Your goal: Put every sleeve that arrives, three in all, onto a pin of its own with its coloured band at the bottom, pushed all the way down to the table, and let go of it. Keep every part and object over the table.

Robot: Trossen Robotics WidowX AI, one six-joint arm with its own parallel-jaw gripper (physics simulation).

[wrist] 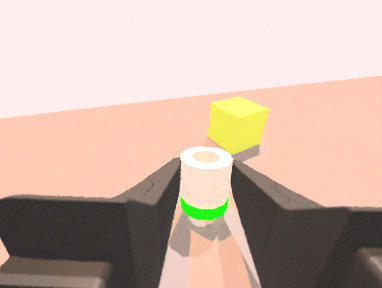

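Observation:
My gripper (205, 165) is shut on a white sleeve with a green band. The sleeve (205, 182) is upright between the fingertips, with its open hole facing up and the green band near its lower end. A small pale piece shows directly beneath the band; I cannot tell whether it is a pin or part of the sleeve. Shadows of the gripper and sleeve lie on the table below. No pin shows clearly, and the other sleeves do not show in this view.
A yellow cube (237, 126) stands on the table (75, 155) just beyond the sleeve, slightly to the right. The table's far edge runs across behind the cube, with a pale background past it.

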